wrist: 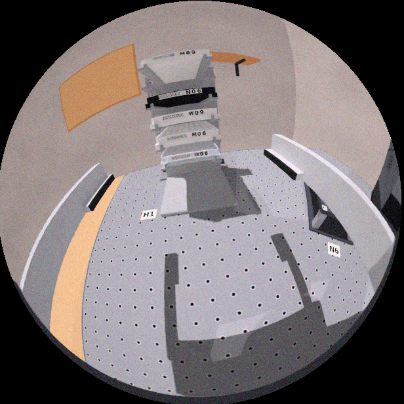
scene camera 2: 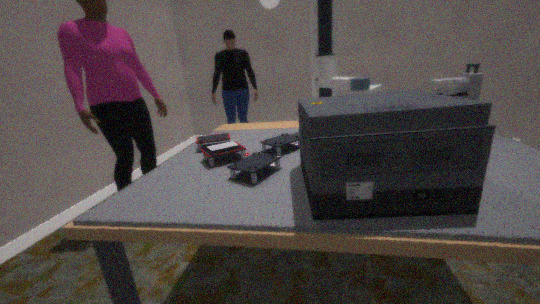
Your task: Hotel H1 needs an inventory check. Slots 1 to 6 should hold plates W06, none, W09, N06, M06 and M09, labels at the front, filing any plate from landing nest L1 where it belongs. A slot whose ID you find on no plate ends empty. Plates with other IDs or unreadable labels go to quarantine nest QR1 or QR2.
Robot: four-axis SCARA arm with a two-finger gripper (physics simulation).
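Observation:
Hotel H1 (wrist: 212,192) stands ahead in the wrist view. Its front labels read, from the top, M09 (wrist: 187,53), N06 (wrist: 194,92) on a black plate, W09 (wrist: 196,113), M06 (wrist: 199,134) and W06 (wrist: 201,154). The gap between M09 and N06 is wider than the others and shows no plate. My gripper (wrist: 184,150) is open and empty, its fingers spread to either side in front of the hotel, apart from it. In the scene view, a red-edged nest (scene camera 2: 240,150) bears a flat white item; its label is unreadable. Another red-edged nest (scene camera 2: 214,137) stands behind it.
Two dark nests (scene camera 2: 255,162) (scene camera 2: 282,141) stand on the table (scene camera 2: 200,200) left of a large dark box-shaped instrument (scene camera 2: 395,160), which hides part of the table. A dark nest frame (wrist: 310,215) sits by the N6 label (wrist: 334,249). Two people stand beyond the table.

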